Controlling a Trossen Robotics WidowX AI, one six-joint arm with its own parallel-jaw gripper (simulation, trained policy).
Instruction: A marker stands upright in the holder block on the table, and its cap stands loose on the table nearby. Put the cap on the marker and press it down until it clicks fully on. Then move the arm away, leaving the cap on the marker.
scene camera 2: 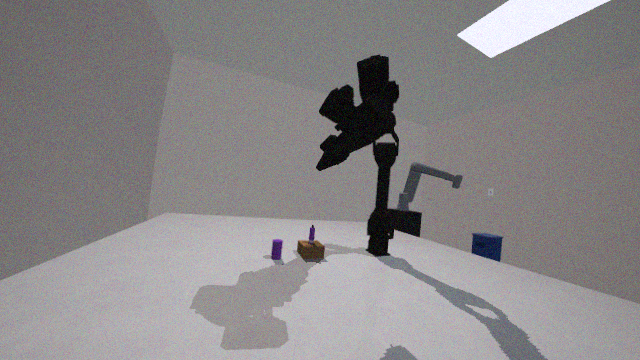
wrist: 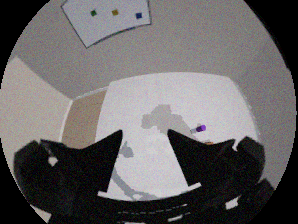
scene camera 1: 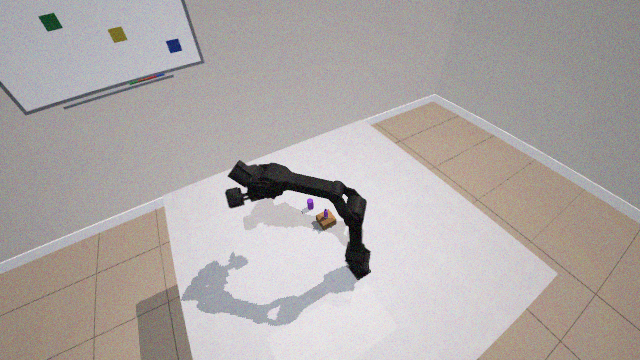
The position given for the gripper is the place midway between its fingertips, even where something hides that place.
In view: the gripper (scene camera 2: pixel 325 163).
The gripper shows as well in the wrist view (wrist: pixel 145 132).
